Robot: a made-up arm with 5 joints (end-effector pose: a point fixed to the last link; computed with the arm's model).
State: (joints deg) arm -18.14 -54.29 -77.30 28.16 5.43
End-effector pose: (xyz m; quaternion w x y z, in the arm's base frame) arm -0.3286 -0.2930 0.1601 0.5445 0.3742 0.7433 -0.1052
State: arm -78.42 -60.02 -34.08 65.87 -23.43
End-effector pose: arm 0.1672 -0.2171 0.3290 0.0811 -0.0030 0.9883 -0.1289
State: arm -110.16 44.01 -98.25 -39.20 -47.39
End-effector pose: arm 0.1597 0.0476 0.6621 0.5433 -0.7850 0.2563 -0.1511
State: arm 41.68 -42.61 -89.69 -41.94 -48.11
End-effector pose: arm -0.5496 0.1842 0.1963 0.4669 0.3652 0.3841 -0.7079
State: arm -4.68 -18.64 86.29 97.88 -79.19
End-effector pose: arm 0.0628 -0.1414 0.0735 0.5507 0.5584 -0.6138 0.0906
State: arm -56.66 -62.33 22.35 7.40 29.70
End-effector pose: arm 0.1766 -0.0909 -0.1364 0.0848 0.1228 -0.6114 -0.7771
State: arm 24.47 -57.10 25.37 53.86 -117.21
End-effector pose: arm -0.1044 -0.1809 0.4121 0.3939 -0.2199 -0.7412 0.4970
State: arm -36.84 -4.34 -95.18 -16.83 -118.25
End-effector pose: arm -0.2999 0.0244 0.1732 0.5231 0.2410 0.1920 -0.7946
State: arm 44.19 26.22 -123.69 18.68 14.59
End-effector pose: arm -0.4154 0.0794 0.6040 0.0290 -0.2559 -0.7682 0.5861
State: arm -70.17 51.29 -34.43 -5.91 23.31
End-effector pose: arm 0.2949 -0.3016 0.4813 0.2044 0.2322 -0.9465 0.0918
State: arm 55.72 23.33 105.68 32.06 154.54
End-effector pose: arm -0.1349 -0.0477 0.3511 0.3820 0.3045 -0.8600 0.1477
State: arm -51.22 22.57 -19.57 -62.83 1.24
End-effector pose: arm 0.1432 -0.4229 0.2345 0.1351 -0.1885 0.8918 0.3884
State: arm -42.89 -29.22 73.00 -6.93 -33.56
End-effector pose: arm -0.0199 -0.3993 -0.0027 0.3863 -0.0479 -0.7978 -0.4605
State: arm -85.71 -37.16 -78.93 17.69 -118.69
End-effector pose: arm -0.1185 0.1374 0.2350 0.5091 0.3291 0.4567 -0.6511
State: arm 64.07 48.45 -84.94 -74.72 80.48
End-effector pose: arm -0.3422 0.0188 0.1079 0.2298 0.1030 0.6863 0.6824
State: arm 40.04 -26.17 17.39 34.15 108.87
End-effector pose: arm -0.2393 0.1431 -0.0523 0.4801 0.4520 0.0713 0.7484
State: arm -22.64 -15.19 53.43 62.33 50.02
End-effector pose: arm -0.3835 -0.3209 0.1427 0.5409 -0.4311 -0.5256 -0.4953
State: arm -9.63 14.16 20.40 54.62 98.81
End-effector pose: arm -0.4951 -0.0617 0.2174 0.1102 -0.7454 -0.3900 -0.5293
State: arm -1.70 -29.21 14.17 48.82 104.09
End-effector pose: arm -0.2951 0.0023 -0.0673 0.1304 0.4702 0.3199 0.8122
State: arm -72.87 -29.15 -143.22 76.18 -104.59
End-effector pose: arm 0.1151 0.2259 0.2173 0.1572 0.7643 0.1139 -0.6149
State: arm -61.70 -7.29 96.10 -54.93 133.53
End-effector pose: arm 0.2603 0.0724 0.3043 0.2350 0.4288 -0.4591 0.7417
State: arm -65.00 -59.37 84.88 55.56 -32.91
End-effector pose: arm 0.3782 -0.0444 -0.0065 0.4796 0.5722 -0.6553 -0.1146
